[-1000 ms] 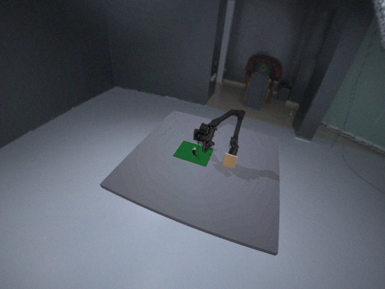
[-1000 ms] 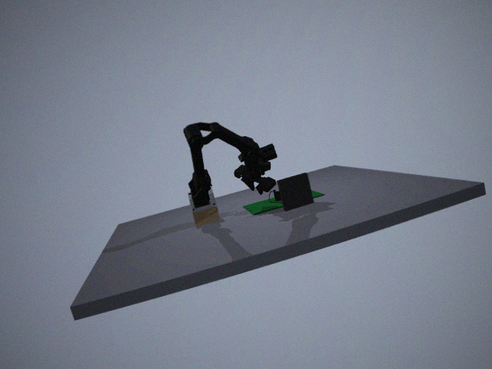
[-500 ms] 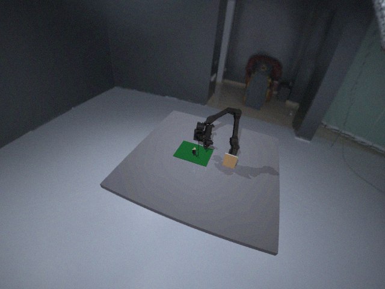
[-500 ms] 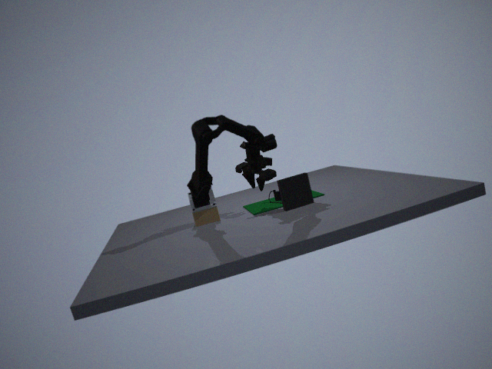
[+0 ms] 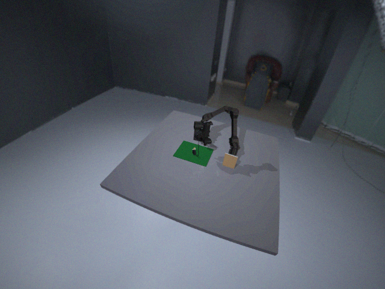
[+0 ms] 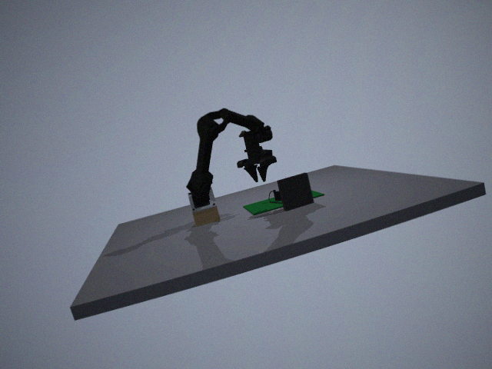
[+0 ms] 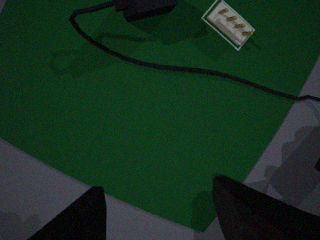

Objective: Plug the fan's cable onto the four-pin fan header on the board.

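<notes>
The fan plug lies 7 cm ahead of my gripper tip, 5 cm to the left of it and 9 cm below it. The rest, counted from my gripper tip: green board (7 cm ahead, 3 cm to the left, 12 cm below); then dark square fan (10 cm ahead, 16 cm to the right, 5 cm below).
</notes>
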